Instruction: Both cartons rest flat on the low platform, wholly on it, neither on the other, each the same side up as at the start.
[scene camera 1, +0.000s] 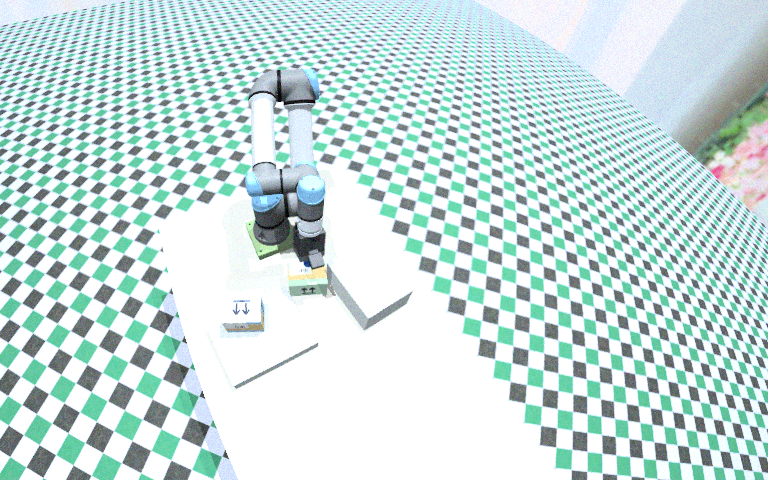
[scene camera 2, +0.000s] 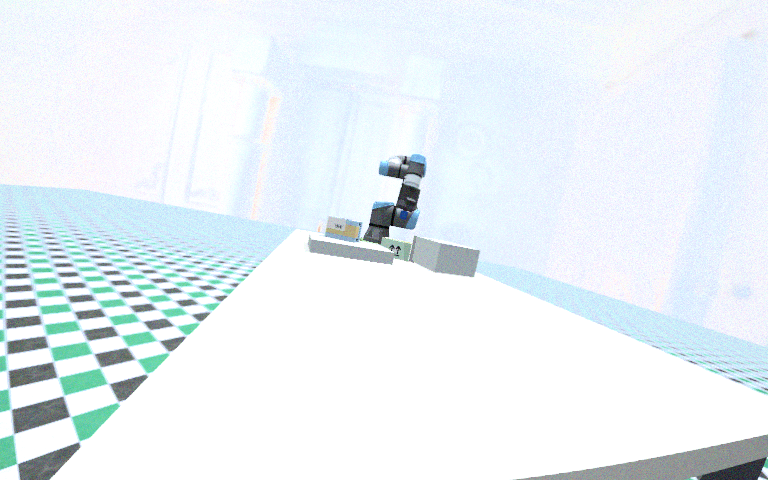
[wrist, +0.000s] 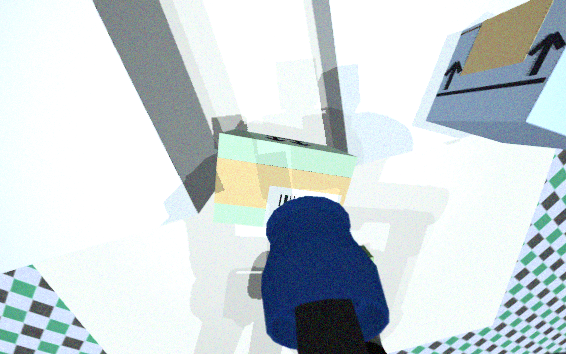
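Seen in the pictures: hand, tool point: (scene camera 1: 308, 263) (scene camera 2: 402, 218) (wrist: 308, 231); arm's base, link origin: (scene camera 1: 271, 230) (scene camera 2: 376, 241).
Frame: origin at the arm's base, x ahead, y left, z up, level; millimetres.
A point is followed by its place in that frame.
Note:
My blue suction cup (scene camera 1: 307, 263) (scene camera 2: 404, 215) (wrist: 310, 212) is empty, with a gap below it, over the labelled top of the green and tan carton. That carton (scene camera 1: 308, 285) {x 309, y 52, z 42 mm} (scene camera 2: 395, 249) {x 310, y 53, z 7 mm} (wrist: 240, 181) {x 279, y 106, z 48 mm} rests on the table between the low platform (scene camera 1: 271, 345) {x 465, y -141, z 14 mm} (scene camera 2: 350, 250) {x 533, y -160, z -4 mm} (wrist: 330, 55) {x 397, y -5, z -1 mm} and a taller block, its side arrows pointing up. The cup hides part of its top in the wrist view. The blue, white and tan carton (scene camera 1: 242, 316) {x 373, y -199, z 101 mm} (scene camera 2: 342, 229) {x 394, y -202, z 58 mm} (wrist: 492, 55) {x 375, y -136, z 57 mm} rests flat on the low platform near its back left; I cannot tell its exact margin to the edge.
The taller grey-white block (scene camera 1: 370, 291) {x 425, y 233, z 86 mm} (scene camera 2: 453, 260) {x 497, y 260, z 25 mm} (wrist: 150, 85) {x 366, y 156, z 66 mm} stands close beside the green carton. The robot's green base plate (scene camera 1: 266, 246) {x 70, y -41, z -1 mm} is behind the cartons. The white table's edge (scene camera 1: 195, 367) {x 440, y -422, z -34 mm} runs past the low platform's left side.

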